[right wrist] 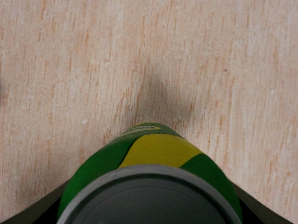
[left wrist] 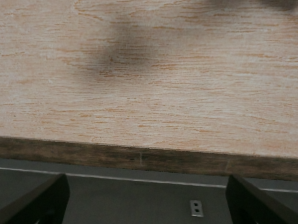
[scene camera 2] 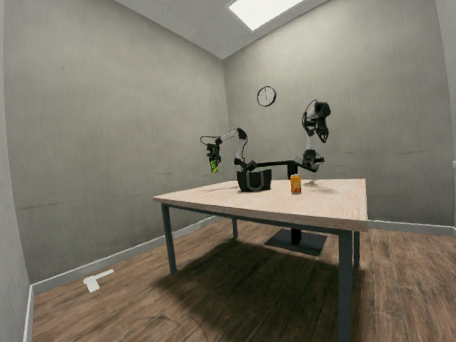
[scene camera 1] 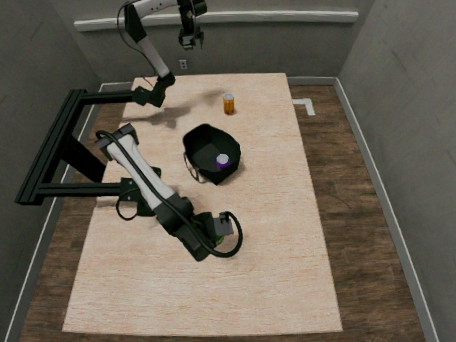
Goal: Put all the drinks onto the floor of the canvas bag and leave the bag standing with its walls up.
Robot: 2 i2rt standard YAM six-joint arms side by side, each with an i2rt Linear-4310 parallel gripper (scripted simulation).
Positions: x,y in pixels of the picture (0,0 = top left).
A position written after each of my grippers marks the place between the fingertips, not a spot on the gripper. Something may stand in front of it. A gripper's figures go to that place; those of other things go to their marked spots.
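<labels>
My right gripper [scene camera 1: 215,233], 0.72 m from the lens. Black canvas bag [scene camera 1: 197,138] at 1.09 m from the lens. My right gripper is nearer to the lens than the black canvas bag.
</labels>
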